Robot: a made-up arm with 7 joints.
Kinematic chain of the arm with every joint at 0, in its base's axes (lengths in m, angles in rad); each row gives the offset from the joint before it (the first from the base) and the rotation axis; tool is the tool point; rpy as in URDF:
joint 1: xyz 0 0 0 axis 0.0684 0.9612 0.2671
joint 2: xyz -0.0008 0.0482 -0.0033 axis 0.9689 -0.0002 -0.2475
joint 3: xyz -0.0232 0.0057 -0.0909 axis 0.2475 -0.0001 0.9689
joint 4: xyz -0.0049 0 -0.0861 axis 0.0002 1 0
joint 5: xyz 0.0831 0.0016 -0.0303 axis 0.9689 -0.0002 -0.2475
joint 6: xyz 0.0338 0 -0.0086 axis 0.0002 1 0
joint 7: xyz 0.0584 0 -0.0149 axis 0.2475 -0.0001 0.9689
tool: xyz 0 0 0 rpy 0 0.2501 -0.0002
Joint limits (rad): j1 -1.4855..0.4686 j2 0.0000..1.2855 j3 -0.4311..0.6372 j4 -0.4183..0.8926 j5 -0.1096..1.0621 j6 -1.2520..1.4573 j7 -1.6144..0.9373
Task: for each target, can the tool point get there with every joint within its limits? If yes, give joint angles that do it. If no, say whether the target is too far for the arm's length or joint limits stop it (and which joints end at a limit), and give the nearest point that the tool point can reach.
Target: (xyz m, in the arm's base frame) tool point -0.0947 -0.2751 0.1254
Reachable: no: joint limits stop it (at a limit: joint 1, joint 2, joint 3, joint 4) | nearest point 0.1173 -0.1042 0.0680 | short by 0.278 m
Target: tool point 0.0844 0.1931 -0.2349
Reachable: yes | joints 0.1609 0.2961 0.3339 -0.0217 0.3427 0.5099 -0.6453
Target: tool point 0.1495 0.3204 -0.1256
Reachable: yes | joints -0.4004 0.8247 0.4857 0.5912 0.8095 0.8938 0.6383
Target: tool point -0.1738 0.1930 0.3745
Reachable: no: too far | nearest point 0.0289 0.1790 0.1934 | short by 0.272 m
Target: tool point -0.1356 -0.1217 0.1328
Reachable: no: joint limits stop it (at a limit: joint 1, joint 2, joint 3, joint 4) | nearest point 0.1057 -0.0777 0.0705 | short by 0.253 m
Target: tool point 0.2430 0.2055 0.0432
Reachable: yes | joints -0.8023 0.9911 0.3434 0.2094 0.5875 -0.3835 0.4960
